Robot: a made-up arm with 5 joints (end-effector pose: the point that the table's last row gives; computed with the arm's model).
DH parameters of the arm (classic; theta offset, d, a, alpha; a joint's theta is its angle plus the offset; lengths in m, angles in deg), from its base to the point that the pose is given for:
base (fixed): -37.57 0 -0.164 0
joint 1: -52.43 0.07 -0.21 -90
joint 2: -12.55 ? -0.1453 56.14
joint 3: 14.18 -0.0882 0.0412 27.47
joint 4: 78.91 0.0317 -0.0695 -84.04
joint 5: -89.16 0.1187 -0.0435 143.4
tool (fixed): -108.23 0.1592 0 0
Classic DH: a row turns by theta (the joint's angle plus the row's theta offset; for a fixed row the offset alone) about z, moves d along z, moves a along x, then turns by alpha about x.
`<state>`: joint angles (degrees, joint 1 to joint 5).
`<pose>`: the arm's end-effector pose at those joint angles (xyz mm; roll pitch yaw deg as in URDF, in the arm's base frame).
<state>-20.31 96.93 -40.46 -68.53 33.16</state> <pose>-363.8 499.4 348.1 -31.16 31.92 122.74</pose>
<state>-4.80 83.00 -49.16 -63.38 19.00</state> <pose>-453.3 517.7 303.7 7.09 41.99 165.79</pose>
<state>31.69 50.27 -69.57 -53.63 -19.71</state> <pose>-696.7 320.6 84.9 85.01 1.68 -111.93</pose>
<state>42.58 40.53 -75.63 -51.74 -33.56</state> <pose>-720.1 189.0 18.5 101.51 -18.90 -102.86</pose>
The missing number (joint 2, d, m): -0.3242
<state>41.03 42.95 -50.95 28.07 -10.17</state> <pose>-786.1 18.0 85.4 102.68 31.64 -4.37</pose>
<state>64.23 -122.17 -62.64 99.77 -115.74</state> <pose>-363.3 -231.5 57.2 25.91 22.45 110.99</pose>
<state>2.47 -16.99 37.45 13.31 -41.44</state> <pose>-578.9 266.4 -98.2 113.02 4.24 9.38</pose>
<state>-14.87 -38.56 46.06 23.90 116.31</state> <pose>-379.4 388.2 62.2 -77.62 11.39 -106.82</pose>
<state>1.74 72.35 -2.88 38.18 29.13</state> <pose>-631.1 317.1 44.3 151.53 24.87 49.38</pose>
